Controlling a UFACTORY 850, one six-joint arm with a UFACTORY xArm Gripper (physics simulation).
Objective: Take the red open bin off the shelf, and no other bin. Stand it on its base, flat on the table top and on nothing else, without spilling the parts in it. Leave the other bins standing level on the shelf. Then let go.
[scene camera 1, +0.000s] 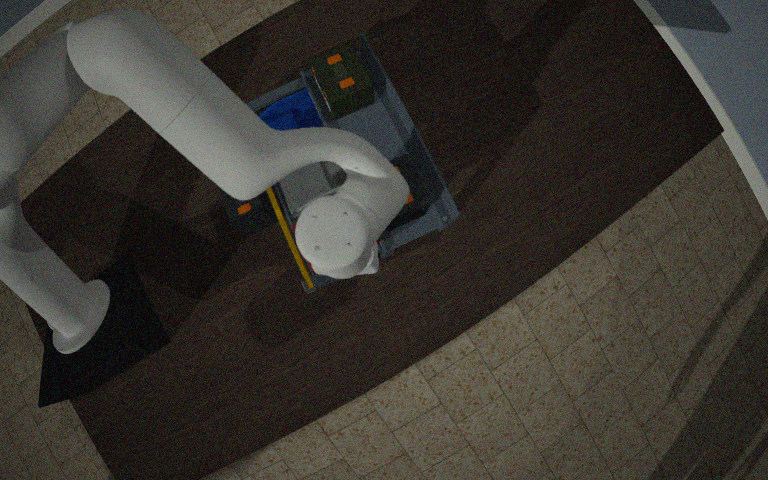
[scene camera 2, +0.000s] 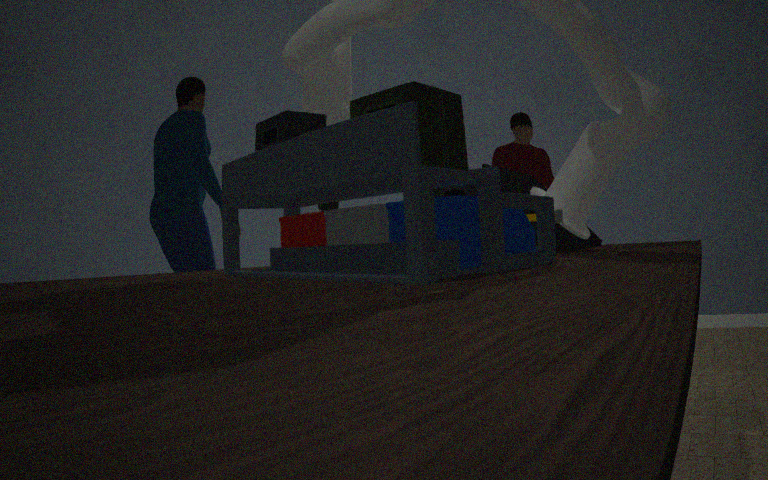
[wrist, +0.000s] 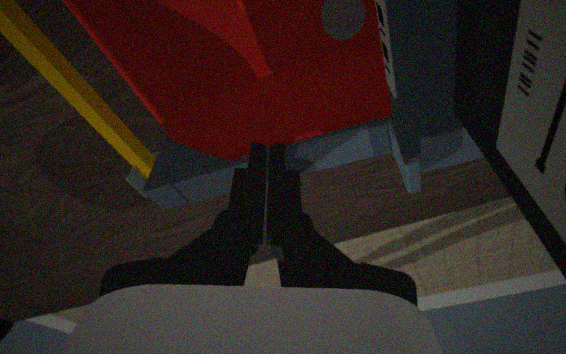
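The red open bin (scene camera 2: 303, 230) (wrist: 310, 90) stands at the end of the shelf (scene camera 2: 317, 164) (wrist: 200, 187), beside a grey bin (scene camera 2: 356, 225); a round grey part (wrist: 343, 19) shows in it. Blue bins (scene camera 1: 291, 113) (scene camera 2: 457, 215) stand further along the shelf. In scene camera 1 the arm's wrist covers most of the red bin. My gripper (wrist: 267, 164) is shut and empty. In the wrist view its fingertips overlap the near edge of the red bin; I cannot tell whether they touch it.
Dark boxes with orange clips (scene camera 1: 345, 84) (scene camera 2: 436, 124) stand on the shelf's upper level, one beside my wrist. Another dark box (scene camera 1: 243, 217) is by the yellow bar (scene camera 1: 288, 237) (wrist: 80, 100) along the shelf's front. Two people (scene camera 2: 181, 169) (scene camera 2: 522, 152) stand beyond the table.
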